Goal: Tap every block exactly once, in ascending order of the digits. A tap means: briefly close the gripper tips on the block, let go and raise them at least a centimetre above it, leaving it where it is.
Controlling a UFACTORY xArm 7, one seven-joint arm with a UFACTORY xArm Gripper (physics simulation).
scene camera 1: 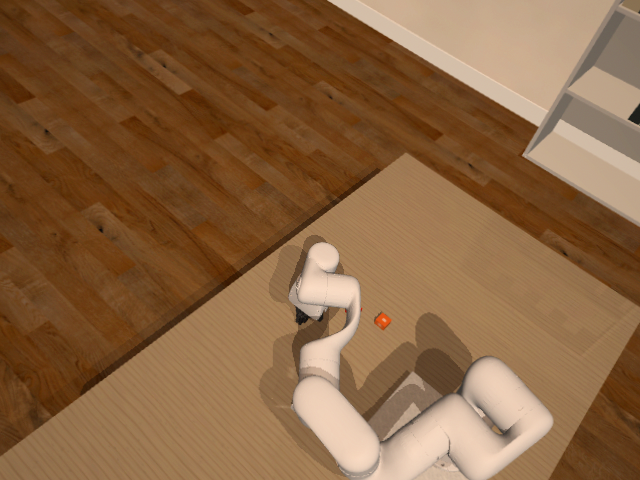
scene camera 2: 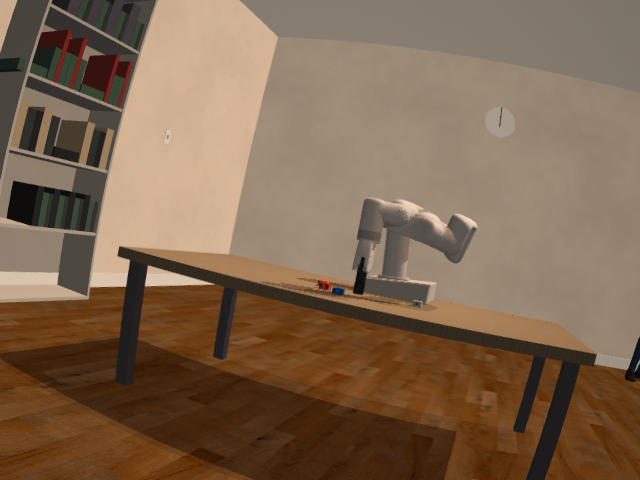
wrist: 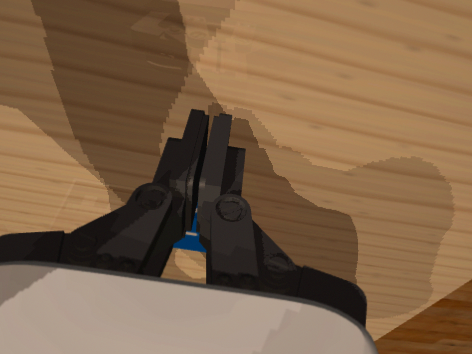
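Note:
My gripper (wrist: 210, 139) (scene camera 1: 303, 316) (scene camera 2: 360, 287) is shut, fingers pressed together with nothing between them, tips low over the table (scene camera 1: 461, 248) (scene camera 2: 223, 269). A red block (scene camera 2: 325, 285) lies next to the blue one. An orange block (scene camera 1: 383, 320) lies to the right of my arm in scene camera 1. The arm hides the blue block there.
The robot's base plate (scene camera 2: 409, 288) stands behind the blocks, with a small grey piece (scene camera 2: 417, 303) in front of it. The table's edge (scene camera 1: 280, 238) runs close to the gripper on the left. A bookshelf (scene camera 2: 94, 167) stands far left.

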